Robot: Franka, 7 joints.
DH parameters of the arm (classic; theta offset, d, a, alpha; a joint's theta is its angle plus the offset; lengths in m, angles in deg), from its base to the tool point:
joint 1: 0 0.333 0 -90
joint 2: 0 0 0 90
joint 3: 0 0.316 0.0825 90
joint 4: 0 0 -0.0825 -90
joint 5: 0 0.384 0 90
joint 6: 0 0 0.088 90
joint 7: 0 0.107 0 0
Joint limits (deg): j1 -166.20..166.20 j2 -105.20..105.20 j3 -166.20..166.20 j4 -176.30..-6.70 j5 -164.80..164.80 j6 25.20..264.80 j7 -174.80..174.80
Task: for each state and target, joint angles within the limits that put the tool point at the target. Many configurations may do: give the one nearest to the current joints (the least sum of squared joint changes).
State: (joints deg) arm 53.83 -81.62 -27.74 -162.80 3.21 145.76 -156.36
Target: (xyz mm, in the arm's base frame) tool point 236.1 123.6 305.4
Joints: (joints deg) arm 52.93 -49.00 -39.89 -176.30 1.76 132.19 -156.36
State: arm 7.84 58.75 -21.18 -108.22 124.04 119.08 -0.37
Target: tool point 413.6 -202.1 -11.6
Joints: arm 4.58 52.52 -28.34 -125.41 122.74 121.60 -0.37
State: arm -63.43 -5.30 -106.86 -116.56 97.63 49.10 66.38
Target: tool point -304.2 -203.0 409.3
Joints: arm -62.33 -6.70 -103.97 -144.48 84.09 36.22 66.38
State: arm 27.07 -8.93 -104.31 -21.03 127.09 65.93 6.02
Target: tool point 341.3 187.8 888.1
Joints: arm 28.19 25.47 -104.15 -6.70 123.63 30.70 6.02
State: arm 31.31 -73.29 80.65 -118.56 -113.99 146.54 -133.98
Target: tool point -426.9 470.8 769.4
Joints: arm 10.39 -57.64 71.16 -76.94 -114.55 138.41 -133.98
